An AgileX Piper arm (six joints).
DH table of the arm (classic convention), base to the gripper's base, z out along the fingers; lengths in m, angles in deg. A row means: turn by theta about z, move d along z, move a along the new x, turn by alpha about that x. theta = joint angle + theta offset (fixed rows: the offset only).
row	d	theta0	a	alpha
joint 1	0.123	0	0	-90
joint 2	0	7.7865	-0.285	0
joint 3	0	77.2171	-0.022	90
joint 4	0.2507	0	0	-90
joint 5	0	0	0	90
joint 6	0.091	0	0	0
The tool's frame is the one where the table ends.
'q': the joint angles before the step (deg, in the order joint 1, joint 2, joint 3, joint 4, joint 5, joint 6). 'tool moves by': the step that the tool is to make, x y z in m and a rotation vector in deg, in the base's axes. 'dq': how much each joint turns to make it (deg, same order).
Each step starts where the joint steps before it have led.
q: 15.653 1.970 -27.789 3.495 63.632 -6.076
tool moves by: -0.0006 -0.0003 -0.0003 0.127 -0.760 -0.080
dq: -0.037 -0.519 0.174 -0.077 -0.420 -0.035
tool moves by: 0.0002 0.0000 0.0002 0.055 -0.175 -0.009
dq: 0.034 0.001 0.014 -0.032 -0.200 0.032
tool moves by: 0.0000 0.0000 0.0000 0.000 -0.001 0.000
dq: 0.000 0.000 0.000 0.000 -0.001 0.000
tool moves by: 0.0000 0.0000 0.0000 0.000 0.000 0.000
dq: 0.000 0.000 0.000 0.000 0.000 0.000
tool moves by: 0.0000 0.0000 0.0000 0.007 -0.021 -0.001
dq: 0.000 -0.009 0.005 0.001 -0.018 0.000
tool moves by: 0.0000 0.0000 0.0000 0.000 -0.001 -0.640
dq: -0.633 -0.013 -0.004 -0.008 0.016 0.008
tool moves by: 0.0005 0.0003 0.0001 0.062 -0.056 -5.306
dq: -5.351 0.012 0.003 0.074 -0.082 -0.021
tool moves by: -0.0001 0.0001 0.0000 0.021 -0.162 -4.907
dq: -4.919 -0.183 -0.008 0.011 0.029 -0.009
